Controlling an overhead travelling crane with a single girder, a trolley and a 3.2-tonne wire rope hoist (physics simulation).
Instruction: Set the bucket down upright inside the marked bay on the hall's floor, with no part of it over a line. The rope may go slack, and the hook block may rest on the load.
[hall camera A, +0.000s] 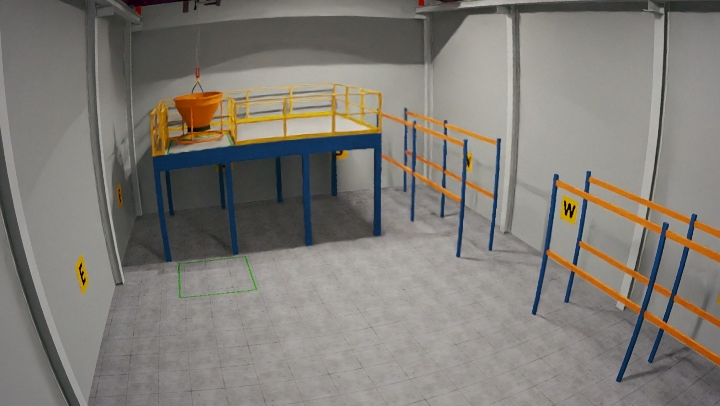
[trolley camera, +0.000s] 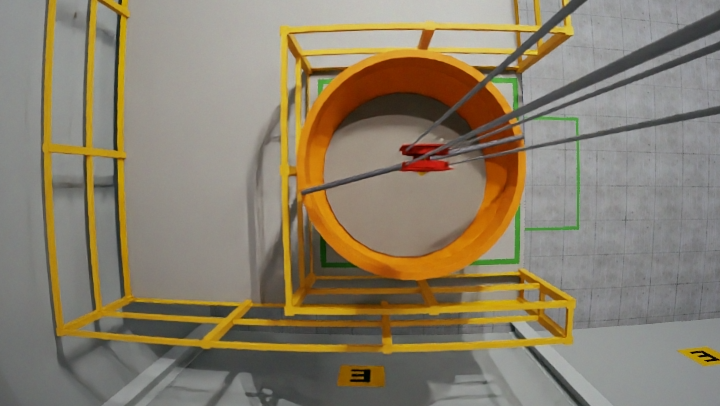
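The orange bucket is upright over the green-outlined area on the raised platform. Its base ring is at or just above the deck; the exact gap cannot be told. My gripper, the hook under the red hook block, is shut on the bucket's bail, with the ropes running up from the block. The marked bay on the hall's floor is a green outline in front of the platform; in the trolley view the platform and bucket hide part of it.
Yellow railings stand around the bucket on three sides; the side toward the floor bay has no railing. Blue platform legs stand behind the bay. A wall with an E sign is close by. Blue-orange racks stand at the right.
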